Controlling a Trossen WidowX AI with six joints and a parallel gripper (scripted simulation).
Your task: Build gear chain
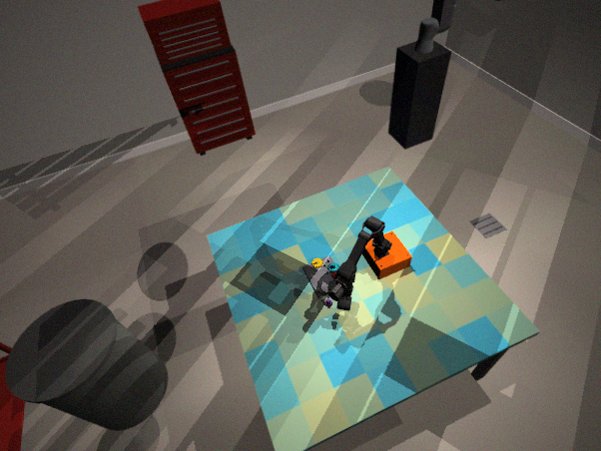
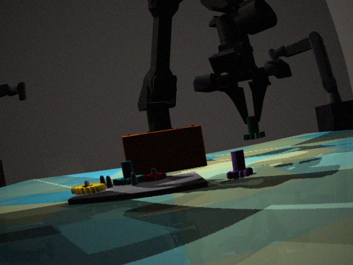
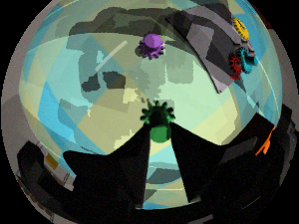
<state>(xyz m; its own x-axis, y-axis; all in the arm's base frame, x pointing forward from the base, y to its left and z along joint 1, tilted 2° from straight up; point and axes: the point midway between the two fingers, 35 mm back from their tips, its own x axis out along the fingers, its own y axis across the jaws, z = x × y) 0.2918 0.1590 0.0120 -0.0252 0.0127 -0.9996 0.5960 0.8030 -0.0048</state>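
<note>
The teal gear is 230 mm to the right of my gripper tip, 50 mm below it and 40 mm behind it. Round my gripper tip: green gear 10 mm below; red arrow 170 mm to the right, 70 mm below, 60 mm behind; purple gear 80 mm ahead, 60 mm to the right, 60 mm below.
</note>
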